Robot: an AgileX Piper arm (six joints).
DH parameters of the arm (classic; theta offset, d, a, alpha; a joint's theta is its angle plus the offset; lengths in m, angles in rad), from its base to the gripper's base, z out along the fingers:
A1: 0 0.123 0 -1.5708
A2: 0.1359 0 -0.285 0
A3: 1.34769 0 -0.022 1.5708
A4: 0 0.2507 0 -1.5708
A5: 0 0 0 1.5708
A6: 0 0.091 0 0
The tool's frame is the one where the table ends.
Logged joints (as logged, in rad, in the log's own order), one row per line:
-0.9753 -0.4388 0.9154 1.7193 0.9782 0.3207
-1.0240 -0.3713 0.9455 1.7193 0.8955 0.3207
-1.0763 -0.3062 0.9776 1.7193 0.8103 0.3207
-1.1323 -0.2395 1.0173 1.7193 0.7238 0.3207
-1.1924 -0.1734 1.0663 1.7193 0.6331 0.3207
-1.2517 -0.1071 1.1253 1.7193 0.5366 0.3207
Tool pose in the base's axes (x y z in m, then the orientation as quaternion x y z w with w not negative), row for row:
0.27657 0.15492 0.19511 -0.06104 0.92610 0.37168 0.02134
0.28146 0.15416 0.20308 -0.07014 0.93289 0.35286 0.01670
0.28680 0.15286 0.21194 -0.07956 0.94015 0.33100 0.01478
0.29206 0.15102 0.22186 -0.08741 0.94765 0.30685 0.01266
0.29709 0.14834 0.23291 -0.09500 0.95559 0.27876 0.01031
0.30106 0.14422 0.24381 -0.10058 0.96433 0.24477 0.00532
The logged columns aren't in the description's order. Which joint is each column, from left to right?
Columns, left to right: A3, A6, A5, A2, A4, A1.
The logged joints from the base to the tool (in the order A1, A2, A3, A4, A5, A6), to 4 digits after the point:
0.3207 1.7193 -0.9753 0.9782 0.9154 -0.4388
0.3207 1.7193 -1.0240 0.8955 0.9455 -0.3713
0.3207 1.7193 -1.0763 0.8103 0.9776 -0.3062
0.3207 1.7193 -1.1323 0.7238 1.0173 -0.2395
0.3207 1.7193 -1.1924 0.6331 1.0663 -0.1734
0.3207 1.7193 -1.2517 0.5366 1.1253 -0.1071

